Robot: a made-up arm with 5 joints.
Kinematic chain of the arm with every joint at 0, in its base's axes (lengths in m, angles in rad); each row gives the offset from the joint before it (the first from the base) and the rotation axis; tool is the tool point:
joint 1: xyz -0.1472 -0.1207 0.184 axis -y
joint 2: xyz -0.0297 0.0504 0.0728 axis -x
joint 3: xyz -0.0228 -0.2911 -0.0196 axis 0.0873 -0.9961 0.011
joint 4: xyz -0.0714 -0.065 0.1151 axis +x
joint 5: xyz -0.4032 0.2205 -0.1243 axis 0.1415 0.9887 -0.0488
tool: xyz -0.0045 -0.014 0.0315
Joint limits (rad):
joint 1: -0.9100..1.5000
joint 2: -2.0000..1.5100
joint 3: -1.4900..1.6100
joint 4: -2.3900..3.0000
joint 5: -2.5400..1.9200
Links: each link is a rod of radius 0.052 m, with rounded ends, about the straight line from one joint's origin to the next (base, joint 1, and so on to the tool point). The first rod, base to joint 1, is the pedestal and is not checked.
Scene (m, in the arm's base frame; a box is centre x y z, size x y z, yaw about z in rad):
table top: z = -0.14
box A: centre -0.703 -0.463 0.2 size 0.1 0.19 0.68 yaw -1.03
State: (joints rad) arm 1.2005 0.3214 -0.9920 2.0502 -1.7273
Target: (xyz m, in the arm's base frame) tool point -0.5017 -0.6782 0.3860
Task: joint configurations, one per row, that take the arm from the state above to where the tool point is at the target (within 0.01 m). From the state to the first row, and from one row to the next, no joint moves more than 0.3 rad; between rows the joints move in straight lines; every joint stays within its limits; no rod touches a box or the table.
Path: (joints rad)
1: 0.9423 0.3333 -1.0731 2.1205 -1.6606
2: 0.6841 0.3452 -1.1541 2.1907 -1.5938
3: 0.4259 0.3571 -1.2352 2.2610 -1.5271
4: 0.1677 0.3690 -1.3162 2.3313 -1.4603
5: 0.4039 0.1394 -1.2571 2.3232 -1.5211
6: 0.6401 -0.0902 -1.1979 2.3151 -1.5818
7: 0.8762 -0.3198 -1.1387 2.3070 -1.6426
8: 1.1124 -0.5494 -1.0795 2.2989 -1.7033

